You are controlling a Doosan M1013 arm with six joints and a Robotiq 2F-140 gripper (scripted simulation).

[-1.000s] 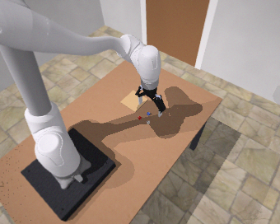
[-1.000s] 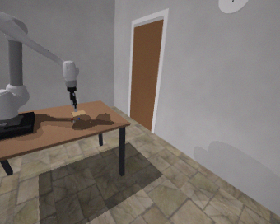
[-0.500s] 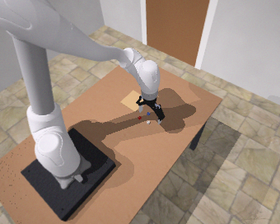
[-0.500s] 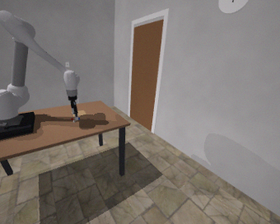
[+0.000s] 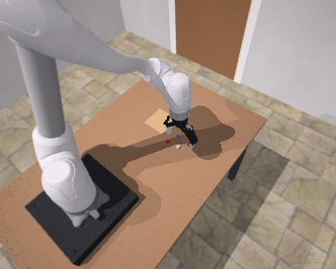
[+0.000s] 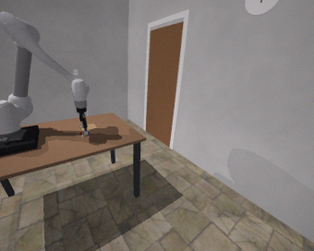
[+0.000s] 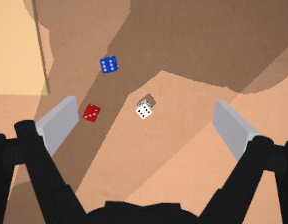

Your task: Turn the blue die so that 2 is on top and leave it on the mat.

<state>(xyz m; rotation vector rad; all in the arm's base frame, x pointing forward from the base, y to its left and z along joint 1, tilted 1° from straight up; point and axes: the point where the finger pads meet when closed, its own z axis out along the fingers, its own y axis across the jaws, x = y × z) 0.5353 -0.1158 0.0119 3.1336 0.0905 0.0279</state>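
The white die lies 20 mm behind my hand and 50 mm below it. From my hand the other things lie so: blue die: 40 mm ahead, 50 mm to the left, 50 mm below; then red die: 30 mm behind, 70 mm to the left, 50 mm below; then tan mat: 60 mm ahead, 200 mm to the left, 60 mm below.
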